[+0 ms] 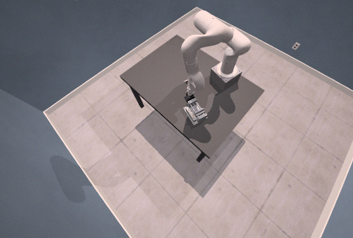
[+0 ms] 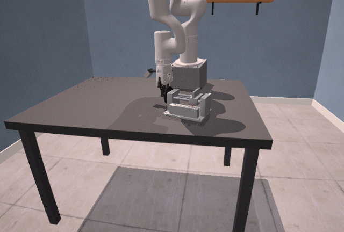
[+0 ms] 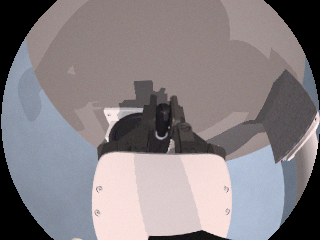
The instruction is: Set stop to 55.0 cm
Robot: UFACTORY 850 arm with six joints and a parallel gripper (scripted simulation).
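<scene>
Right now my hand is 10 mm short of the black handwheel and 20 mm to the right of it. From my hand the other things lie so: dark handle (10 mm to the left); then grey stop fixture (90 mm ahead, 180 mm to the left, 20 mm above).
</scene>
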